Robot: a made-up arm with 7 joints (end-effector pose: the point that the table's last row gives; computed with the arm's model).
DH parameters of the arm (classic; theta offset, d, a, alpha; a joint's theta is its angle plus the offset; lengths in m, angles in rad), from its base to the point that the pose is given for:
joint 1: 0 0.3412 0 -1.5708
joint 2: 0 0 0 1.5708
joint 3: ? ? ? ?
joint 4: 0 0 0.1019 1.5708
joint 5: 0 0.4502 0 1.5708
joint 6: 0 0 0.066 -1.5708
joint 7: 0 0.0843 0 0
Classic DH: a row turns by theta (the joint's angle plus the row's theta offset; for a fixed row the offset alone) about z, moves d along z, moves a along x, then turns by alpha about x.
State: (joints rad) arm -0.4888 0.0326 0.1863 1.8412 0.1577 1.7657 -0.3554
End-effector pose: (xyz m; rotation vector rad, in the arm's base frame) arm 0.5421 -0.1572 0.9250 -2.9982 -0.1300 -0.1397
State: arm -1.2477 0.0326 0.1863 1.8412 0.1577 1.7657 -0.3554
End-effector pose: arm 0.2852 -0.4871 0.9250 -2.8711 1.0031 -0.2090
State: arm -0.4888 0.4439 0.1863 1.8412 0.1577 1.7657 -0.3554
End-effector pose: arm 0.7075 -0.2452 0.6554 -2.7737 -0.0723 0.3692
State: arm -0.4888 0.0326 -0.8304 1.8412 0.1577 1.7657 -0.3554
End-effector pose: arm 0.1674 -0.5336 0.9300 -2.7608 1.3819 -0.2039
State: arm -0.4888 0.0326 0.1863 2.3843 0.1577 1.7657 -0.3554
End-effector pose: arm 0.4137 -0.1186 1.1565 2.9474 0.1895 0.9164
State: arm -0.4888 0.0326 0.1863 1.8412 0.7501 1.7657 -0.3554
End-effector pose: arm 0.5515 -0.1078 0.9491 -2.4186 -0.2693 -0.3545
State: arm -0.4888 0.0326 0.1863 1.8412 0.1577 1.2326 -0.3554
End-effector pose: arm 0.5706 -0.1726 0.9712 2.9740 0.0636 0.9170
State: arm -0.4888 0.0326 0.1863 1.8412 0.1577 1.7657 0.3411
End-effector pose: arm 0.5421 -0.1572 0.9250 -2.8427 0.8947 -0.0603
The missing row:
joint 3: 0 0.461 0.0669 1.5708
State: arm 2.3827 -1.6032 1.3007 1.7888 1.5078 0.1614 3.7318
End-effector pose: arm 0.1268 -0.8654 0.5221 1.5613 0.4677 -1.3377
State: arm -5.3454 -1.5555 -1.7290 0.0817 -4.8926 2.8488 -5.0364
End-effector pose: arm 0.1106 -0.1803 0.3984 -0.3106 -1.4501 1.7940
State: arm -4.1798 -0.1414 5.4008 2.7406 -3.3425 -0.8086 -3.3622
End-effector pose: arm 0.1693 0.1181 1.2365 -1.1583 -0.7781 -1.9978
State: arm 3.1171 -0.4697 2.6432 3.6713 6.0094 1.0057 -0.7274
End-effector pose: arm 0.1960 0.1156 1.2553 0.9288 0.1755 1.4747
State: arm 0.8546 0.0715 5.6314 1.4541 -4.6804 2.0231 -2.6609
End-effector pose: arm 0.5394 0.2395 0.8147 0.0021 -1.7002 -1.4515
